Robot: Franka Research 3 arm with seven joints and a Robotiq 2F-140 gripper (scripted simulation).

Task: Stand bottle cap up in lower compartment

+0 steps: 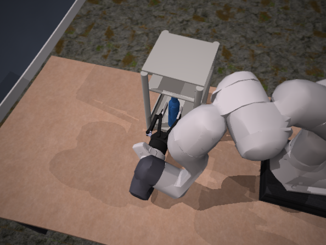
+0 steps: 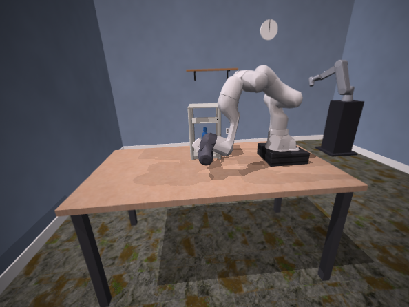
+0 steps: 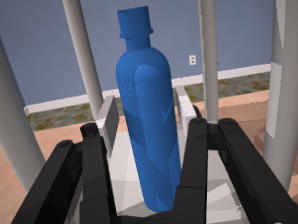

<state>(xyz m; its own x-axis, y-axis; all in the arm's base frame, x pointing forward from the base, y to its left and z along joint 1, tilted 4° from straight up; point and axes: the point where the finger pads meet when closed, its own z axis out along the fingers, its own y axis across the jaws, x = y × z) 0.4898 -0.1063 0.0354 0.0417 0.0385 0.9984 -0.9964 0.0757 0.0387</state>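
Right now the grey shelving unit is 80 mm to the right of my hand, 50 mm above it and 10 mm behind it.
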